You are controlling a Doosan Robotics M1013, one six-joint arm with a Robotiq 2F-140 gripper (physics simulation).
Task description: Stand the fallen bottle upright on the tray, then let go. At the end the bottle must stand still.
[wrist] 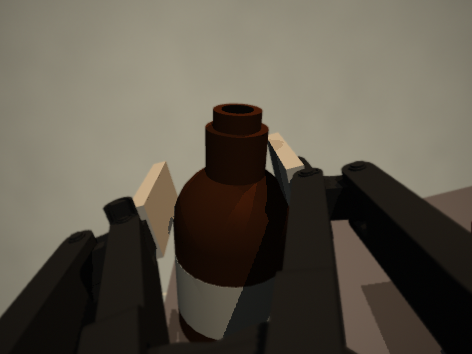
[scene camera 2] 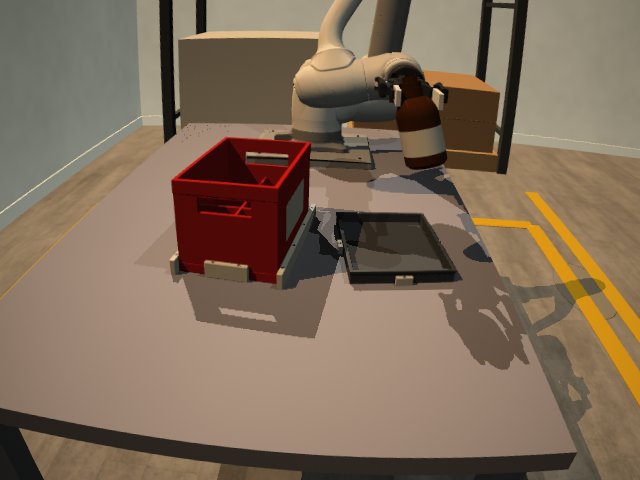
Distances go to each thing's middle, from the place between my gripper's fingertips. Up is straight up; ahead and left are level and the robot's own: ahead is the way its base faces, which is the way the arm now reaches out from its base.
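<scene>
Brown bottle (scene camera 2: 418,120): 1 cm behind my hand, 1 cm to the left of it and 4 cm below it. Dark tray (scene camera 2: 377,246): 1 cm to the right of my hand, 7 cm behind it, 30 cm below it. Going by their middles, the brown bottle is the nearest to my hand of the things named here.
</scene>
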